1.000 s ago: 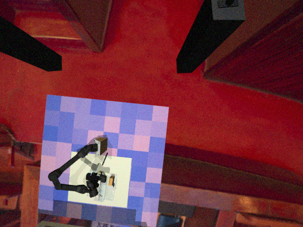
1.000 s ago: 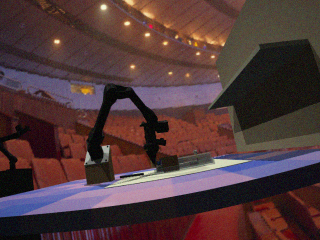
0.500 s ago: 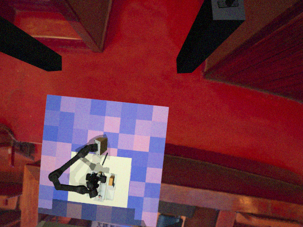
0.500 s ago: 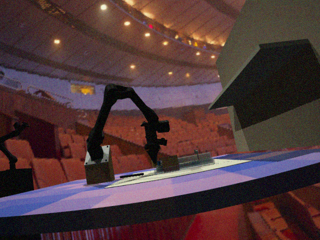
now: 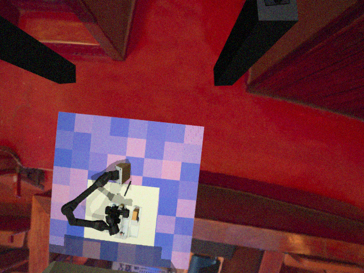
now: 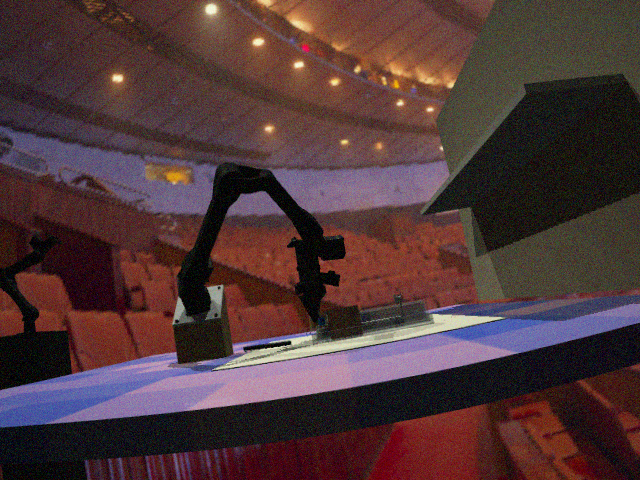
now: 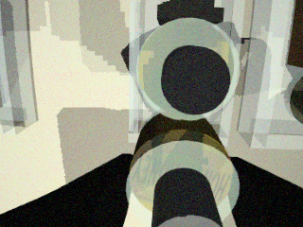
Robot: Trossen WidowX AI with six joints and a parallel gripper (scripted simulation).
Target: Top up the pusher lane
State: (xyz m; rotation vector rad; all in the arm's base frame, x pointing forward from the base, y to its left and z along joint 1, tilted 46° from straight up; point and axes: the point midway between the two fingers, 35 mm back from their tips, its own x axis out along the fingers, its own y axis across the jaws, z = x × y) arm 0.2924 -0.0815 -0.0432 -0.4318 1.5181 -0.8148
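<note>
Now: the cream mat 90 mm ahead of my gripper tip, 30 mm to the right of it and 50 mm below it. Also, from my gripper tip: clear lane rack (170 mm ahead, 10 mm to the right, 30 mm below); then thin black rod (140 mm behind, 40 mm to the left, 40 mm below).
</note>
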